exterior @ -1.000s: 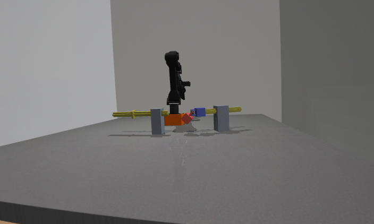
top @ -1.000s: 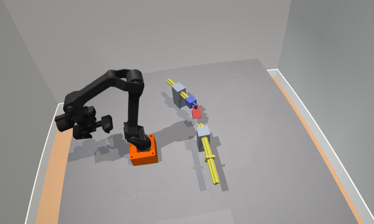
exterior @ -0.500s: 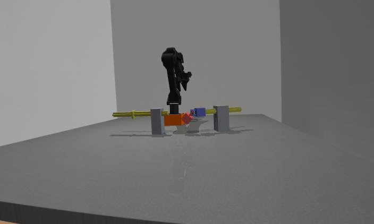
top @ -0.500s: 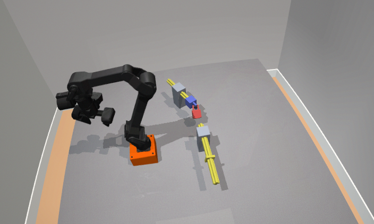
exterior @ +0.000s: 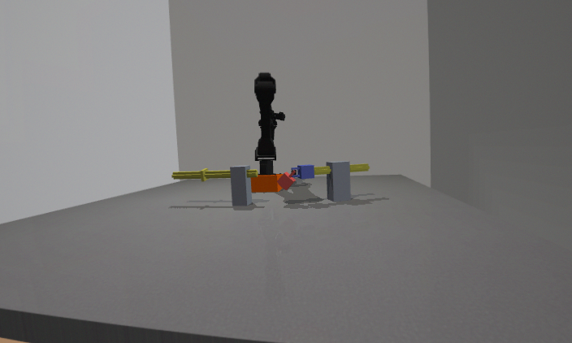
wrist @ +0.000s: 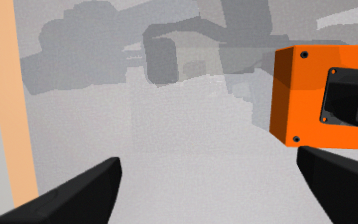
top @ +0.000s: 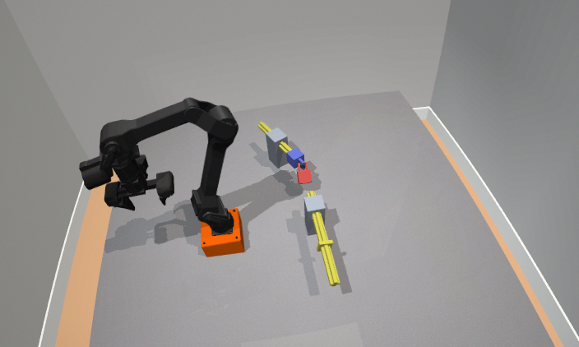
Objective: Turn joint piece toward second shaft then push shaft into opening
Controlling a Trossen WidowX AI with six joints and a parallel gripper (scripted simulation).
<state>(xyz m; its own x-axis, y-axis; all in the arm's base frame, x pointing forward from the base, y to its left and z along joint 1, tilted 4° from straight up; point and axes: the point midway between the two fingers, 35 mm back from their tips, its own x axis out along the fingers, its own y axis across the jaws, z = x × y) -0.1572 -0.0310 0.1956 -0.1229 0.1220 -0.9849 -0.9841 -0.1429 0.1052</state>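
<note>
My gripper tip is now 43 cm short of the red square joint piece, 18 cm to the right of it and 14 cm above it.
</note>
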